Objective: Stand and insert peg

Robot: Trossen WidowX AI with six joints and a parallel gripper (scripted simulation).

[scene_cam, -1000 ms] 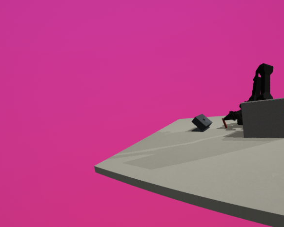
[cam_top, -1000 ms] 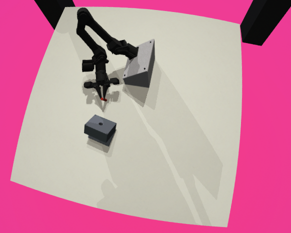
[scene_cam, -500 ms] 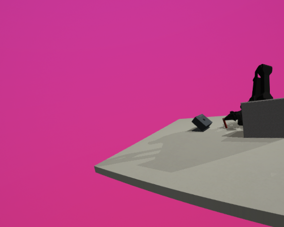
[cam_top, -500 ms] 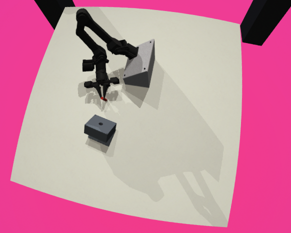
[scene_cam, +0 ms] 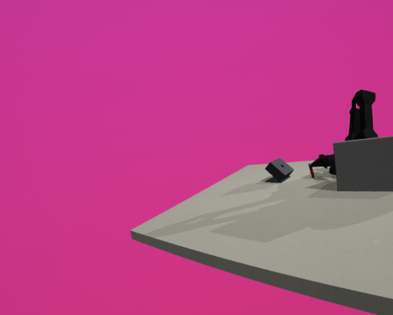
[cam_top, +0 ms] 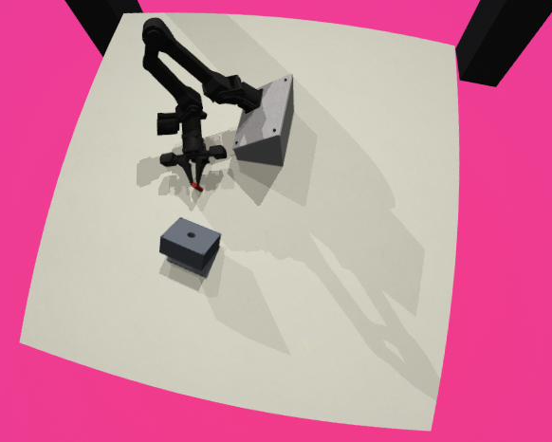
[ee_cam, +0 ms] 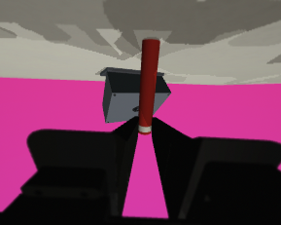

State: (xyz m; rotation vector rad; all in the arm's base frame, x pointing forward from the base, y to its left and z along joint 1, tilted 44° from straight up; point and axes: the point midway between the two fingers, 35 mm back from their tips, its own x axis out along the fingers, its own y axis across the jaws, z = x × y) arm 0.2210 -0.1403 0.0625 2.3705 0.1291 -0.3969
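Now: the dark sloped panel 160 mm ahead of my gripper tip and 10 mm to the left of it. From my gripper tip the other things lie so: red peg: 10 mm below.
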